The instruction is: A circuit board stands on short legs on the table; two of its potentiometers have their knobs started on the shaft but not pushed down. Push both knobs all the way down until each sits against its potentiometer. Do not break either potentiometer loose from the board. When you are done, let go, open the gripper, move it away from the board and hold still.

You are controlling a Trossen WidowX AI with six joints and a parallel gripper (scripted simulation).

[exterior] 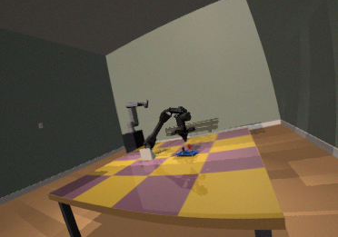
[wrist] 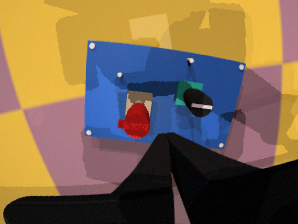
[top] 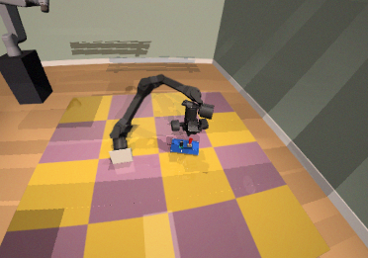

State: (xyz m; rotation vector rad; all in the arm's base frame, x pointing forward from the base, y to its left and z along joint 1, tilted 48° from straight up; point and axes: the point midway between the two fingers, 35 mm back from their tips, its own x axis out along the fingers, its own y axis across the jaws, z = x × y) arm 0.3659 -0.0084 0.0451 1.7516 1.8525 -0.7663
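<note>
My gripper tip is now 40 mm above the red knob and 20 mm short of it. The rest, counted from my gripper tip: black knob: 50 mm below, 30 mm behind.
</note>
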